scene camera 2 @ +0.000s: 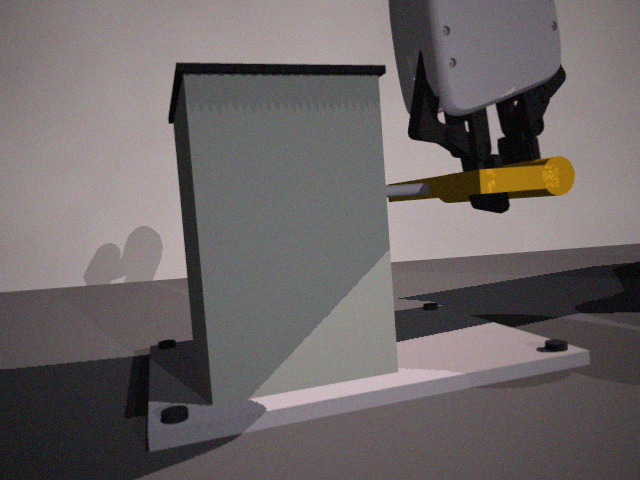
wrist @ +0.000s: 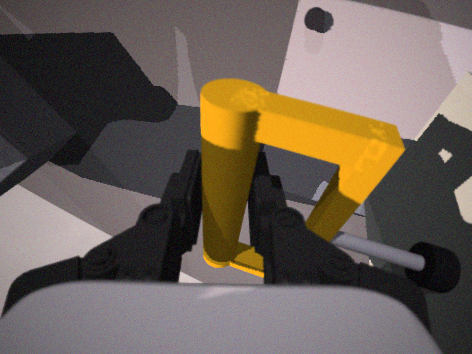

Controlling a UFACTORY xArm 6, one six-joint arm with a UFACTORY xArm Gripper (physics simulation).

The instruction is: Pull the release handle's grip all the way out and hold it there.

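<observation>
The release handle's yellow grip (scene camera 2: pixel 559 175) (wrist: pixel 224 200) is a round bar on a squared yellow frame. A grey rod (scene camera 2: pixel 408 190) (wrist: pixel 382 251) joins the frame to the tall grey-green housing (scene camera 2: pixel 289 206) (wrist: pixel 417 200); a stretch of rod shows between the frame and a black collar (wrist: pixel 434 266) on the housing. The grip stands out from the housing's right side in the scene view. My gripper (scene camera 2: pixel 506 178) (wrist: pixel 226 173) is shut on the grip bar, with one finger on each side of it. In the scene view the handle hides part of the far finger.
The housing has a black lid (scene camera 2: pixel 279 68) and stands on a pale base plate (scene camera 2: pixel 465 351) (wrist: pixel 360 60). Black bolt heads (scene camera 2: pixel 556 344) (wrist: pixel 319 20) rise from the plate near its corners. A pale wall is behind, and dark shadows lie across the floor.
</observation>
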